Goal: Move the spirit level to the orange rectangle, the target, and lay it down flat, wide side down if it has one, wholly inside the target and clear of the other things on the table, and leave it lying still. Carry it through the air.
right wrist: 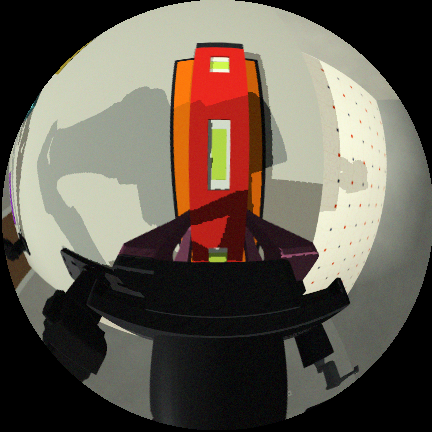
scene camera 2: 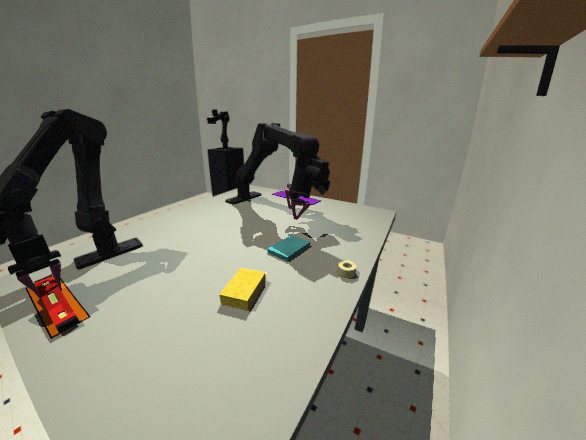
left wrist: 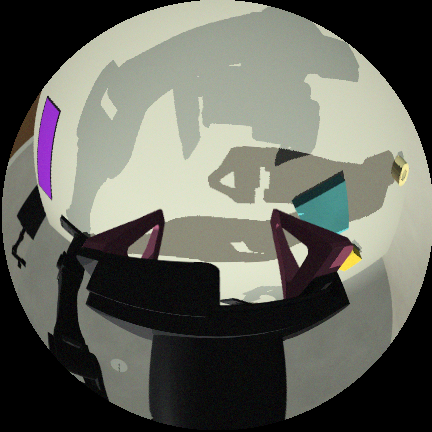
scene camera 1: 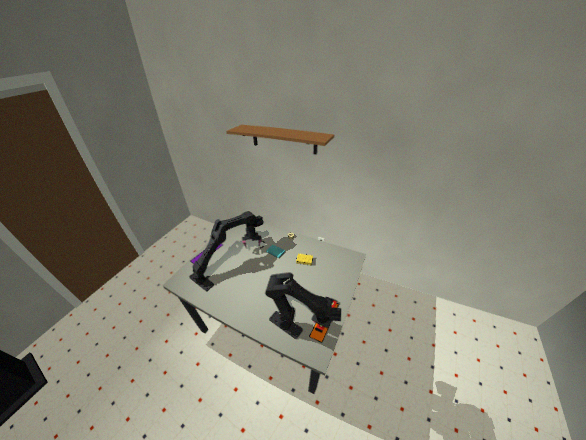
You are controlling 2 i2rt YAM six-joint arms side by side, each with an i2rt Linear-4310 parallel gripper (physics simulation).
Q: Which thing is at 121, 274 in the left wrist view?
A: My left gripper.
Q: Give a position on a teal block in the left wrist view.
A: At 325, 205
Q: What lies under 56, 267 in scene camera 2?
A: My right gripper.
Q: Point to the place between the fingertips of my right gripper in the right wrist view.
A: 217, 214
